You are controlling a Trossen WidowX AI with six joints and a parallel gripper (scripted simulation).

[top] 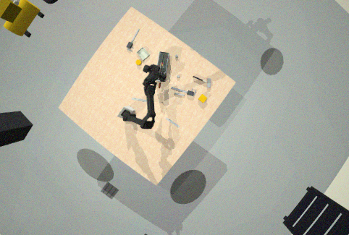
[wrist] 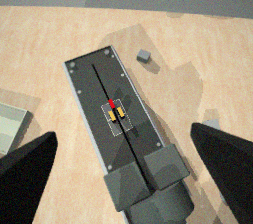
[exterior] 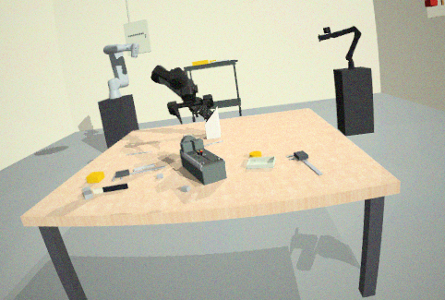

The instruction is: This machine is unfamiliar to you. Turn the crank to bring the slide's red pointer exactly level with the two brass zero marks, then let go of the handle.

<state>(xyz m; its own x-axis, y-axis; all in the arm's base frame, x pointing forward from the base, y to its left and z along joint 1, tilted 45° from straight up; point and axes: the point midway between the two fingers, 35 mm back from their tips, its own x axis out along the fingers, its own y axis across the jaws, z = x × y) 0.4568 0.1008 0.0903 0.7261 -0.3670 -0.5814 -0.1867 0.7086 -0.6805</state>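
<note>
The crank is 120 mm below my gripper tip, 90 mm behind it and 70 mm to the right of it. From my gripper tip the other things lie so: red pointer (110 mm below, 60 mm ahead, 30 mm to the left); then brown crank handle (140 mm below, 110 mm behind, 80 mm to the right); then yellow disc (220 mm to the left, 190 mm below, 60 mm behind).
</note>
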